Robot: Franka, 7 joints.
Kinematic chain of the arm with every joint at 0, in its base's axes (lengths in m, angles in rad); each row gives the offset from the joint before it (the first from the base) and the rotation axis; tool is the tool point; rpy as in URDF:
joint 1: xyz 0 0 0.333 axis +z
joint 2: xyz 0 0 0 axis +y
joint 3: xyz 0 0 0.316 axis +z
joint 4: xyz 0.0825 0 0 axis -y
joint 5: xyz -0.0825 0 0.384 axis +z
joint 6: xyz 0 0 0 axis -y
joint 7: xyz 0.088 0 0 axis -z
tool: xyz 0 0 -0.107 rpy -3.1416 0 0
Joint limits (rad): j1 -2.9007..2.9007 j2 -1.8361..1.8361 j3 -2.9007..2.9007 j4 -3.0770..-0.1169 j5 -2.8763..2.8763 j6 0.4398..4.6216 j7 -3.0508..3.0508
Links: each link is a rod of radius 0.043 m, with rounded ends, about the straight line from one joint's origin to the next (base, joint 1, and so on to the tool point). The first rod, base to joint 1, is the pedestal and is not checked.
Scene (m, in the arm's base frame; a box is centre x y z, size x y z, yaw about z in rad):
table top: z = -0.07
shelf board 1: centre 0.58 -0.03 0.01 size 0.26 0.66 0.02 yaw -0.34
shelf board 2: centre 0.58 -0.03 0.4 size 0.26 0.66 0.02 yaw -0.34
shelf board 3: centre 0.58 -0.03 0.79 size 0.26 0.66 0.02 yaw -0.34
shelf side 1: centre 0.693 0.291 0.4 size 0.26 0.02 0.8 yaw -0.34
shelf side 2: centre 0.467 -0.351 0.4 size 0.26 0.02 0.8 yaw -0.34
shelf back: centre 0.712 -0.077 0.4 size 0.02 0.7 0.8 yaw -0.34
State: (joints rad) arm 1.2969 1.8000 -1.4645 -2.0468 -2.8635 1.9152 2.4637
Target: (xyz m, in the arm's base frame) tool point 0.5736 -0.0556 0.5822
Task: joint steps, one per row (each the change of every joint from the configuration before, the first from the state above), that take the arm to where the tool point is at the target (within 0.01 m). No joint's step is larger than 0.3 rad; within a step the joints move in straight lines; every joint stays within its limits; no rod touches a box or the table.
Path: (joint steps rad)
1: 0.2892 -0.0847 0.0580 -0.2492 0.0042 0.0135 0.0000
2: 0.2892 -0.0847 0.0580 -0.2492 0.0043 0.0136 0.0000
3: 0.2892 -0.0847 0.0580 -0.2492 0.0042 0.0135 0.0000
4: -0.1222 0.0967 -0.2742 -0.0017 0.0447 -0.0293 0.0000
5: -0.1221 0.0968 -0.2743 -0.0018 0.0448 -0.0292 0.0000
6: -0.1222 0.0967 -0.2743 -0.0018 0.0447 -0.0293 0.0000
7: -0.2231 -0.0962 0.0527 0.2394 -0.0308 0.0152 0.0000
8: -0.2231 -0.0963 0.0526 0.2394 -0.0308 0.0151 0.0000
9: -0.2231 -0.0962 0.0526 0.2394 -0.0308 0.0151 0.0000

